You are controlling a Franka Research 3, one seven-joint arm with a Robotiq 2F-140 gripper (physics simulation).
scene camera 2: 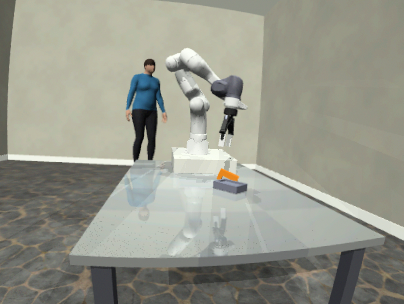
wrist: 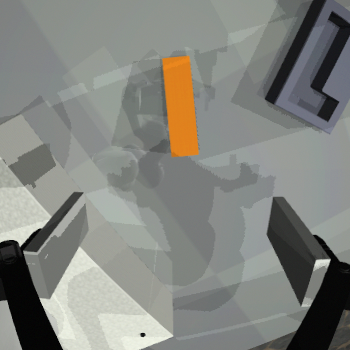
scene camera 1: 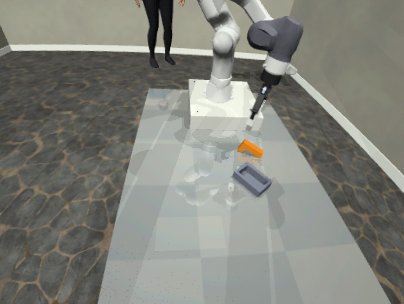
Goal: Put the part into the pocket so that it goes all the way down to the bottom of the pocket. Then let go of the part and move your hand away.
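The orange part point(scene camera 1: 251, 148) point(scene camera 2: 228, 175) point(wrist: 181, 107) is an angled, L-like bar. It lies on the table between the robot base and the pocket block, outside the pocket. In the wrist view its long face shows as a nearly upright strip. The grey-blue block point(scene camera 1: 259, 191) point(scene camera 2: 230, 187) point(wrist: 304, 113) has an open pocket with a stepped, L-like outline; part of it is cut off in the wrist view. My gripper point(scene camera 1: 250, 125) point(scene camera 2: 225, 142) point(wrist: 177, 214) is open and empty, pointing down above the table, on the base side of the part and apart from it.
The white robot base point(scene camera 1: 225, 122) point(scene camera 2: 197, 164) point(wrist: 125, 260) stands at the far end of the glossy table point(scene camera 1: 190, 280) point(scene camera 2: 225, 259), close to the gripper. A person point(scene camera 1: 160, 30) point(scene camera 2: 145, 95) stands behind the table. A wall point(scene camera 2: 325, 100) rises at the right.
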